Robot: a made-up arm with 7 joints.
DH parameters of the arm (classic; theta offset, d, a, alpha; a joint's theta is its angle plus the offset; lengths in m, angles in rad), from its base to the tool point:
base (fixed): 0 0.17 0 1.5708
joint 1: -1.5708 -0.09 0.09 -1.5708
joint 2: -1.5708 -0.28 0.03 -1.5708
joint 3: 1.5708 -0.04 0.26 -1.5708
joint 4: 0 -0.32 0 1.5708
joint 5: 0 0.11 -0.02 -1.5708
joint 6: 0 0.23 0.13 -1.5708
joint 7: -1.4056 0 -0.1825 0
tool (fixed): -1.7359 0.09 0 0
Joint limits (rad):
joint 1: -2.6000..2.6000
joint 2: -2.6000..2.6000
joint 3: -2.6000..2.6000
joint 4: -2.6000..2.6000
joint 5: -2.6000..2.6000
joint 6: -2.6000..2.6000
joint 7: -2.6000..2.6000
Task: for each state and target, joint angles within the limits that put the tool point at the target. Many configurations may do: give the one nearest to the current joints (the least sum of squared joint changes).
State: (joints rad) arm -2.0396 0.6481 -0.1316 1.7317 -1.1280 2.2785 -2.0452
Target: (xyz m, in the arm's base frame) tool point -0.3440 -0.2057 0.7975
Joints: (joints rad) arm -1.2310 1.1055 -0.3642 1.0054 -1.4238 2.6000 -2.2951
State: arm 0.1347 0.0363 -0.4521 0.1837 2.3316 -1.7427 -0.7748
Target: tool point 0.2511 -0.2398 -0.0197
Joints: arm 0.8210 -0.2123 -0.9579 -0.4108 2.3756 -1.7831 -1.0640
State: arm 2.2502 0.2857 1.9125 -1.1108 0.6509 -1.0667 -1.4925
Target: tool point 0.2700 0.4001 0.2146
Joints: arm 2.4428 0.5072 2.1092 -0.6728 0.3926 -0.6627 -1.5180
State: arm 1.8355 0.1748 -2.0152 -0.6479 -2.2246 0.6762 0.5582
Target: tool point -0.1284 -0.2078 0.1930
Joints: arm 1.9519 -0.6415 -1.6174 -0.3566 -2.2748 0.5967 0.4817
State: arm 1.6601 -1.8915 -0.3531 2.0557 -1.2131 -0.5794 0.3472
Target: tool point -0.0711 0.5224 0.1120
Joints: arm 1.6062 -2.4474 -1.1236 2.1940 -1.2275 -0.6128 0.2096
